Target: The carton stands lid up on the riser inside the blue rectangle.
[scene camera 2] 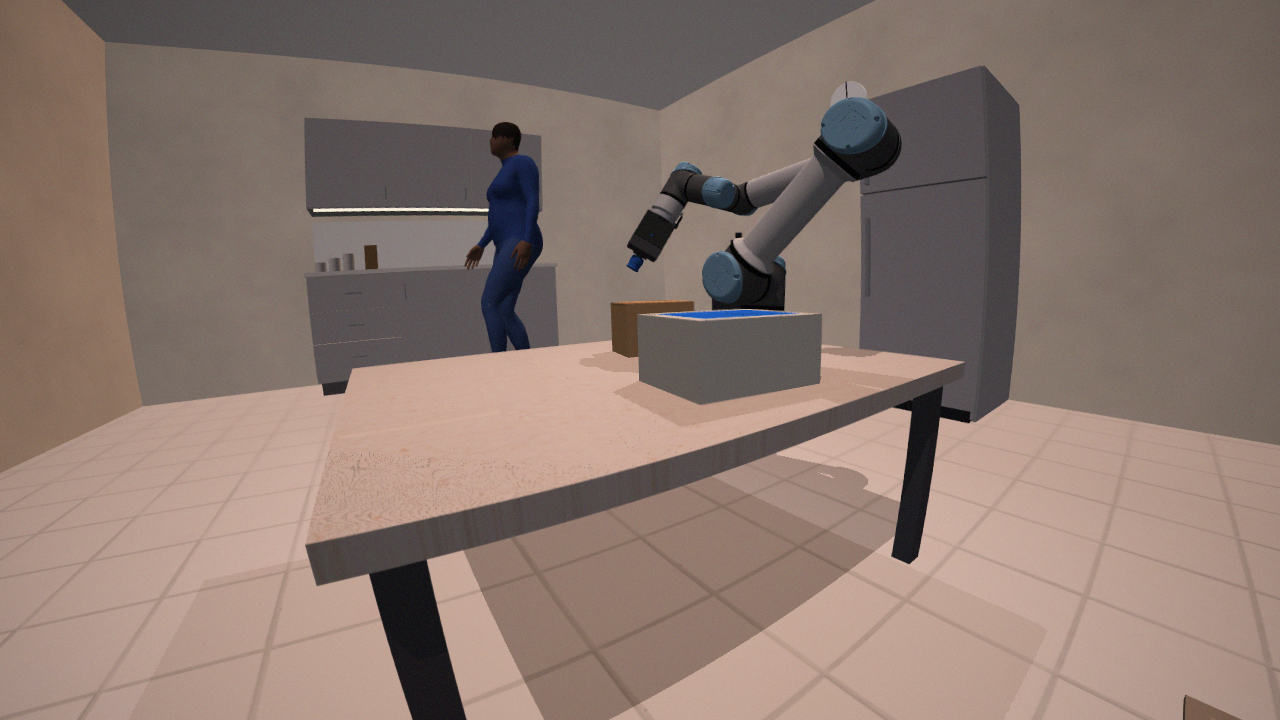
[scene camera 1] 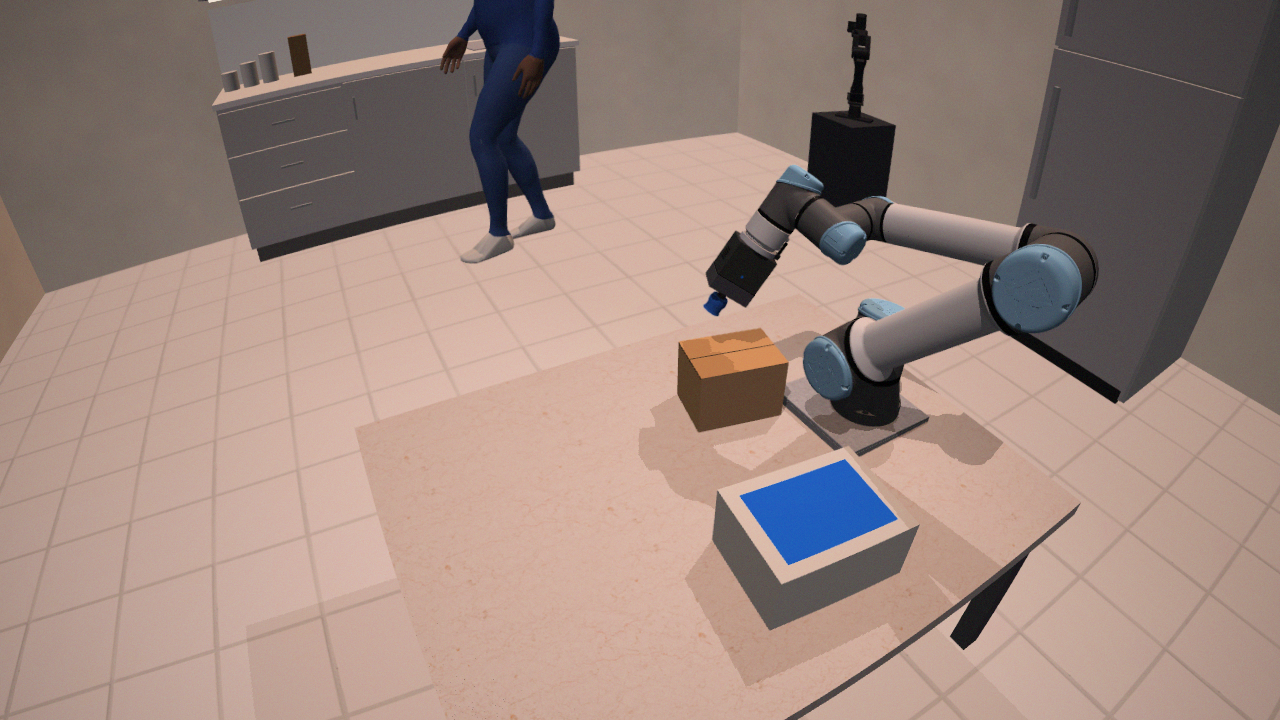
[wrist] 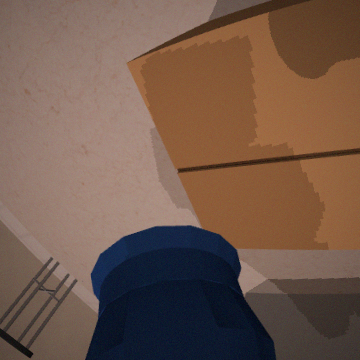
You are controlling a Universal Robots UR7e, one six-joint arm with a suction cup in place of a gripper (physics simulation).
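Frame: origin at the arm's base, x ahead, y left, z up, level; centimetres.
Where they show: hand, its tool point: (scene camera 2: 632,268) (scene camera 1: 711,310) (wrist: 166,282); arm's base, origin of its link: (scene camera 1: 864,404).
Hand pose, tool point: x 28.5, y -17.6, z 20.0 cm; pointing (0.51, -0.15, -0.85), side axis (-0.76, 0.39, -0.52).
Things, the pixels of their top centre, and the offset from my tool point. Level surfaces: height alone.
- brown carton, centre of its top: (wrist: 346,151) (scene camera 1: 733,351) (scene camera 2: 651,301) dx -3.7, dy +2.9, dz -8.7 cm
- grey riser, centre of its top: (scene camera 1: 819,508) (scene camera 2: 728,313) dx +5.4, dy +43.8, dz -9.7 cm
- blue rectangle, centre of its top: (scene camera 1: 819,508) (scene camera 2: 728,313) dx +5.4, dy +43.8, dz -9.7 cm
- table, height of its surface: dz -21.7 cm
A brown carton (scene camera 1: 733,385) (scene camera 2: 623,328) (wrist: 220,120) stands on the table beside the arm's base, with a dark seam running across its upper face. A grey riser (scene camera 1: 836,598) (scene camera 2: 729,360) stands nearer the cameras, and the blue rectangle (scene camera 1: 819,512) (scene camera 2: 729,314) lies on its top. The carton is apart from the riser. My gripper, a blue suction cup (scene camera 1: 713,308) (scene camera 2: 633,266) (wrist: 167,245), is tilted in the air above and beyond the carton, not touching it. It is open and holds nothing. The carton's far sides are hidden.
The arm's base plate (scene camera 1: 854,440) is close to the right of the carton on the table (scene camera 1: 501,537) (scene camera 2: 465,420). A person in blue (scene camera 1: 510,116) (scene camera 2: 512,232) stands on the floor behind the table. A fridge (scene camera 1: 1136,179) (scene camera 2: 930,232) stands at the right.
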